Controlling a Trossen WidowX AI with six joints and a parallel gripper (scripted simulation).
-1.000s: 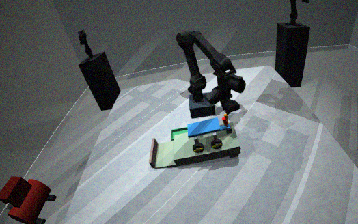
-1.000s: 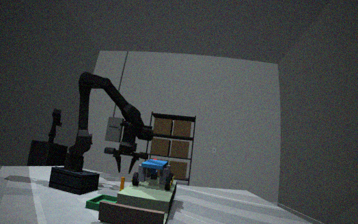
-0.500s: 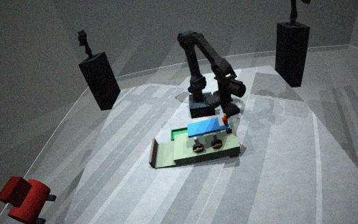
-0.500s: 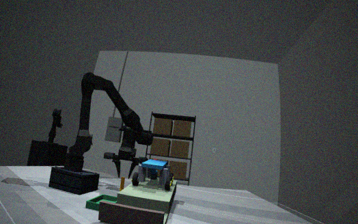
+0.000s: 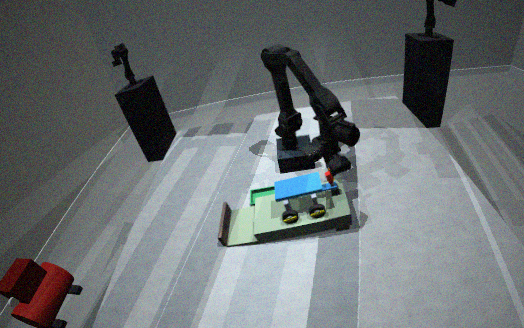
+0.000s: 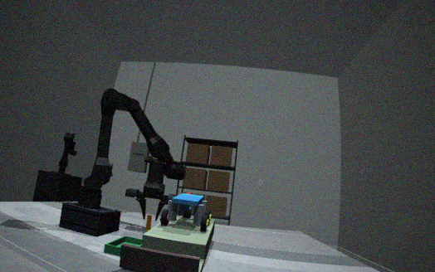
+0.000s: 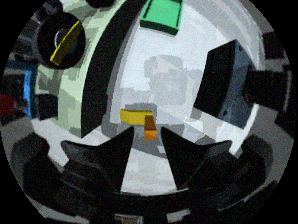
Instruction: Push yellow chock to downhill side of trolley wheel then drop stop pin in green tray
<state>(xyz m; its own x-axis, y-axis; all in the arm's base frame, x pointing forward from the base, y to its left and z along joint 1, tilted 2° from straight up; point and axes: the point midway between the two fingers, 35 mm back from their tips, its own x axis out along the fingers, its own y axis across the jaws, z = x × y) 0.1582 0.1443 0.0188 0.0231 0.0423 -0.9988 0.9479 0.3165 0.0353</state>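
Right now my gripper tip is 3 cm above the chock and 2 cm short of it. The rest, counted from my gripper tip: stop pin (13 cm ahead, 8 cm above, 1 cm to the right); trolley (16 cm ahead, 10 cm to the right, 6 cm above); pale green ramp (16 cm ahead, 11 cm to the right).
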